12 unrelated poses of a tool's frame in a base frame.
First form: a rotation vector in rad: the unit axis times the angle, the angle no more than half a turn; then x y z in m.
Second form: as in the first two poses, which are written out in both.
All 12 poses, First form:
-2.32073 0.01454 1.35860 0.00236 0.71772 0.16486
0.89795 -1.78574 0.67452 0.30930 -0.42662 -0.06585
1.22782 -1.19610 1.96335 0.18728 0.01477 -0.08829
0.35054 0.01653 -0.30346 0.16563 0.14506 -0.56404
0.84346 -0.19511 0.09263 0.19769 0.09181 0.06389
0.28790 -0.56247 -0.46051 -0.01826 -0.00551 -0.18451
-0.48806 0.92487 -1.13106 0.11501 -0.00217 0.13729
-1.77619 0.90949 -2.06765 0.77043 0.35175 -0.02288
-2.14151 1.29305 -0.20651 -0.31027 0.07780 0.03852
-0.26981 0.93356 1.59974 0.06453 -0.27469 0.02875
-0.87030 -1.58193 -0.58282 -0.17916 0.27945 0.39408
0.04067 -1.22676 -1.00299 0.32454 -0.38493 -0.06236
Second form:
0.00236 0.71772 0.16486 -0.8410 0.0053 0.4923 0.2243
0.30930 -0.42662 -0.06585 0.3702 -0.7363 0.2781 0.4934
0.18728 0.01477 -0.08829 0.4543 -0.4426 0.7265 0.2644
0.16563 0.14506 -0.56404 0.1737 0.0082 -0.1504 0.9732
0.19769 0.09181 0.06389 0.4085 -0.0945 0.0449 0.9067
-0.01826 -0.00551 -0.18451 0.1403 -0.2741 -0.2244 0.9246
0.11501 -0.00217 0.13729 -0.2206 0.4181 -0.5113 0.7178
0.77043 0.35175 -0.02288 -0.6126 0.3137 -0.7131 0.1336
-0.31027 0.07780 0.03852 -0.8110 0.4897 -0.0782 0.3105
0.06453 -0.27469 0.02875 -0.1161 0.4016 0.6881 0.5931
-0.17916 0.27945 0.39408 -0.3728 -0.6776 -0.2496 0.5828
0.32454 -0.38493 -0.06236 0.0183 -0.5512 -0.4506 0.7020

